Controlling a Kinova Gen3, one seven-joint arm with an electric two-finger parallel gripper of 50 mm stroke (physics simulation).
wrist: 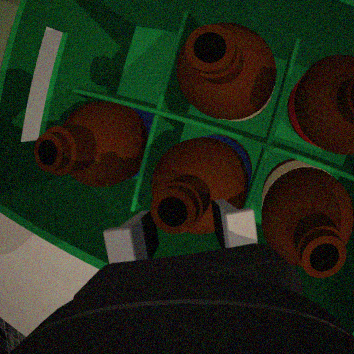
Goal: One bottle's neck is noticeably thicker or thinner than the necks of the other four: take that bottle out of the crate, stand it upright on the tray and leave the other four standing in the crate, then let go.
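Frame: origin at the arm's base, x ahead, y left, z up, level; millimetres.
Seen in the pictures: gripper, between the fingertips: [184, 222].
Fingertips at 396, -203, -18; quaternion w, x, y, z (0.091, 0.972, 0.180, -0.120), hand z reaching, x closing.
Observation:
Offsets run from my fingertips to a thing's top centre, as dx, dy, dz. "pt": to the spot under its first point. Level surfaces: height alone.
Several brown bottles stand in the green crate @(pt -133, +79, +26) [9, 67], seen from above. One bottle @(-95, +26, +16) [107, 145] with a blue label is at the left. Another blue-labelled bottle @(-5, +11, +16) [205, 165] stands in the lower middle. A bottle with a pale label @(-1, +101, +16) [227, 72] is at the upper middle. A red-labelled bottle @(pt +70, +86, -23) [325, 107] is partly cut off at the right edge. A further pale-labelled bottle @(+83, +6, +16) [305, 200] is at the lower right. My gripper [184, 222] is open, its fingers on either side of the lower-middle bottle's neck. Exact neck widths are hard to compare. The tray cannot be made out.
Thin green dividers @(-5, +56, -53) [215, 126] separate the compartments. The upper-left compartment holds no bottle. The crate's left wall has a slot-shaped handle opening [42, 85]. A pale surface @(dz -147) [45, 260] lies outside the crate at the lower left. The dark gripper body hides the bottom of the view.

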